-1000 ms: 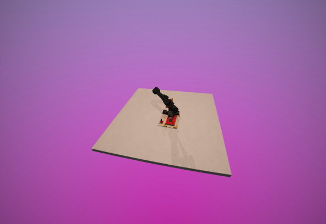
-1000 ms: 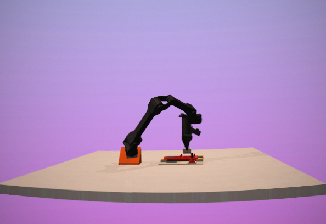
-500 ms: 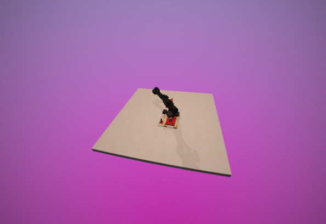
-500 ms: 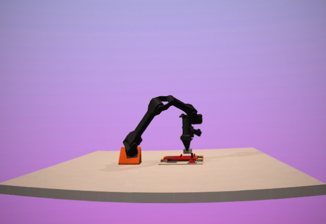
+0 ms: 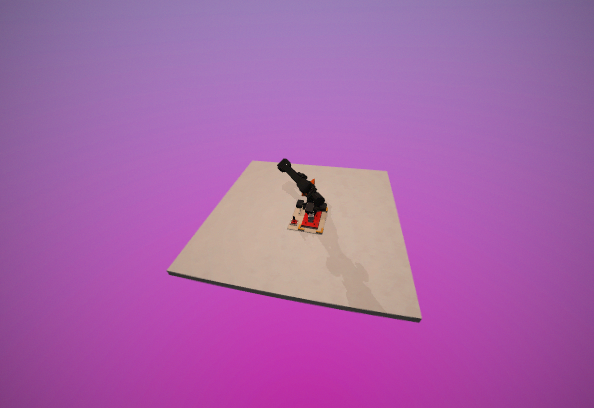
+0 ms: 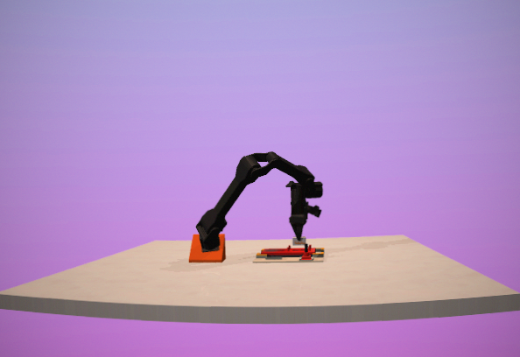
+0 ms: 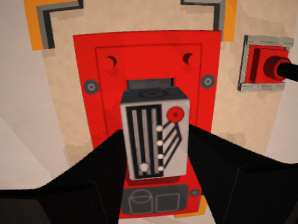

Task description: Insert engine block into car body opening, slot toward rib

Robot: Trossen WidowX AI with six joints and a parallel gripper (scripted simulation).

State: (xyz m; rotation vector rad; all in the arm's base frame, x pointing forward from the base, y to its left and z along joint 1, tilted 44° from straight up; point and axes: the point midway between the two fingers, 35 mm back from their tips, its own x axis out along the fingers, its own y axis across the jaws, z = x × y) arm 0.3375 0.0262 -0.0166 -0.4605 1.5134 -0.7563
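Right now the grey engine block is 1 cm below my gripper tip.
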